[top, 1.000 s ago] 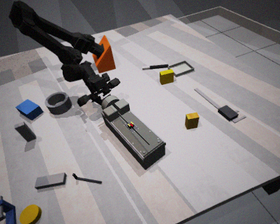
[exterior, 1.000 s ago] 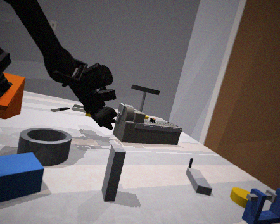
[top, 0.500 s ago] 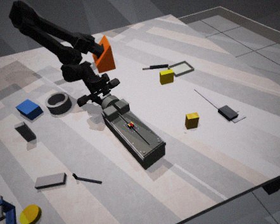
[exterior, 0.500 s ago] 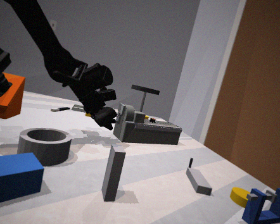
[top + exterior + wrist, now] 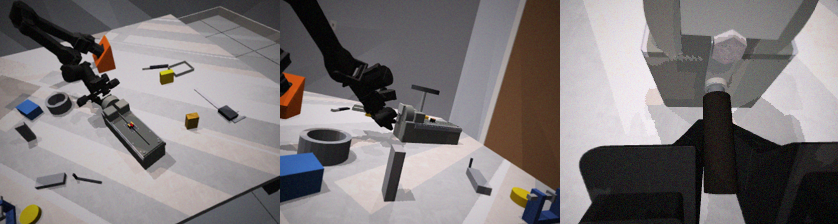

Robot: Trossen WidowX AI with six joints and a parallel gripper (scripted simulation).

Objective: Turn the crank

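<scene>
My gripper tip is 20 mm past the dark crank handle, 10 mm to the left of it and 30 mm below it. The rest, counted from my gripper tip: black hex key 260 mm ahead, 130 mm to the right, 20 mm below; blue block 130 mm behind, 350 mm to the right, 10 mm below; red pointer 160 mm ahead, 70 mm to the left, 50 mm above.
</scene>
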